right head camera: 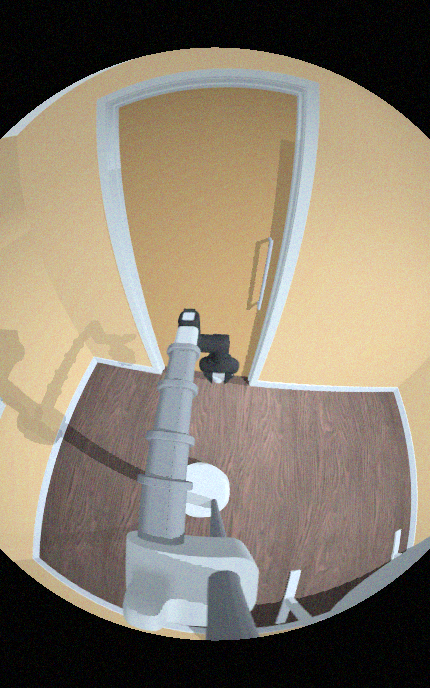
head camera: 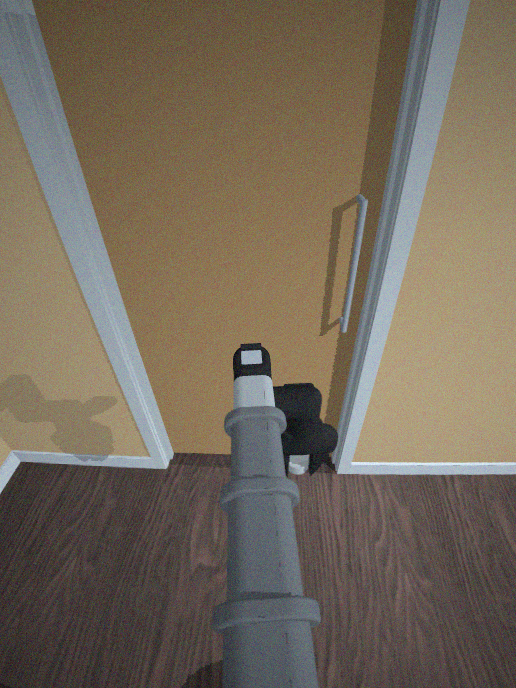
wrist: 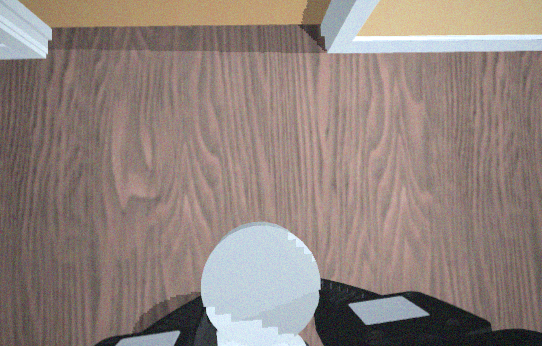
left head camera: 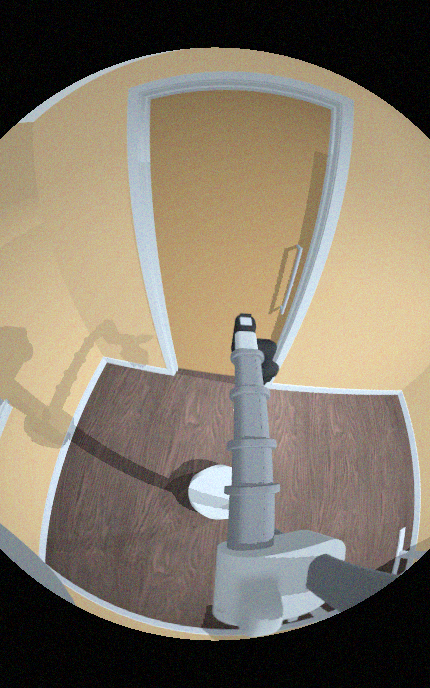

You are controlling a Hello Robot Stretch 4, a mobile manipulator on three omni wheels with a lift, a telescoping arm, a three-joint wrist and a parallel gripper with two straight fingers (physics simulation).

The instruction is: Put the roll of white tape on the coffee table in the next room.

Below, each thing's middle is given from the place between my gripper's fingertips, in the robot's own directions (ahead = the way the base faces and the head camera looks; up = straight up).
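As for the roll of white tape [wrist: 260,277], my hand is 2 cm short of it and 1 cm below it.
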